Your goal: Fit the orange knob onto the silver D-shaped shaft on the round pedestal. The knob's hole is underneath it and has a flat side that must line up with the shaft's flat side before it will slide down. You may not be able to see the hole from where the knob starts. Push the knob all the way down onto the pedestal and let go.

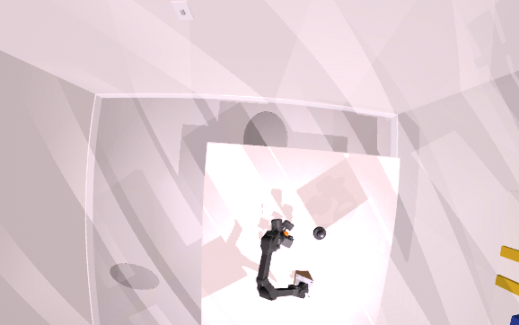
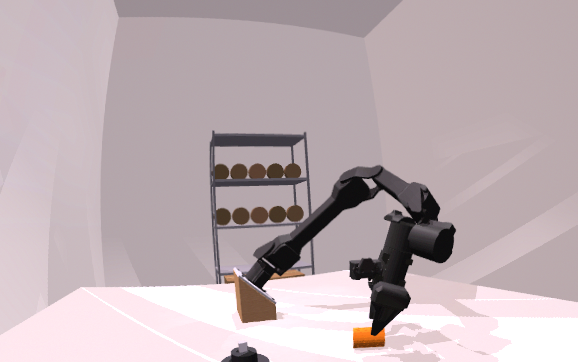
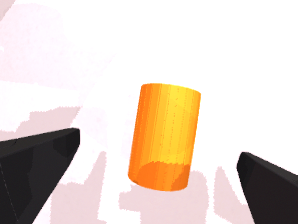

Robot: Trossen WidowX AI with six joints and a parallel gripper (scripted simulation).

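The orange knob is 10 mm to the left of my gripper tip and 20 mm below it. Round my gripper tip: silver shaft: 30 mm behind, 240 mm to the right, 10 mm below.
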